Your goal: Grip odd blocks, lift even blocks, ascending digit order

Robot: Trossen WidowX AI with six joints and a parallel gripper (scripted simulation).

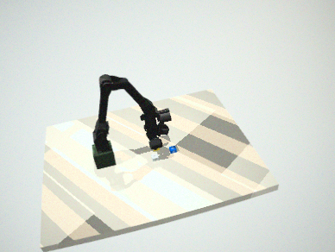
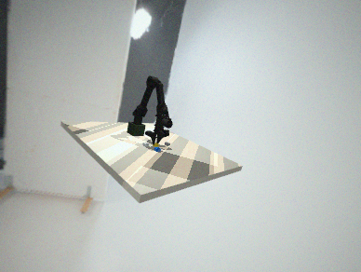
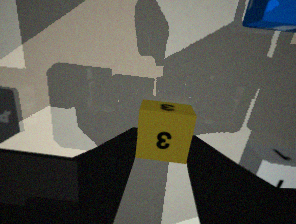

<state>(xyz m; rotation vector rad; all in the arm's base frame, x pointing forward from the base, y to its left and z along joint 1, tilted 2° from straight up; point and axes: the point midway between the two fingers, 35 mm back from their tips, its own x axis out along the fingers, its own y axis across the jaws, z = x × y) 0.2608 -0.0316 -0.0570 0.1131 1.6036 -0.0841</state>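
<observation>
My gripper tip is 10 mm short of the yellow block. From my gripper tip the other things lie so: blue block 80 mm ahead, 60 mm to the right; grey block 20 mm ahead, 120 mm to the left; white block 30 mm behind, 70 mm to the right.
</observation>
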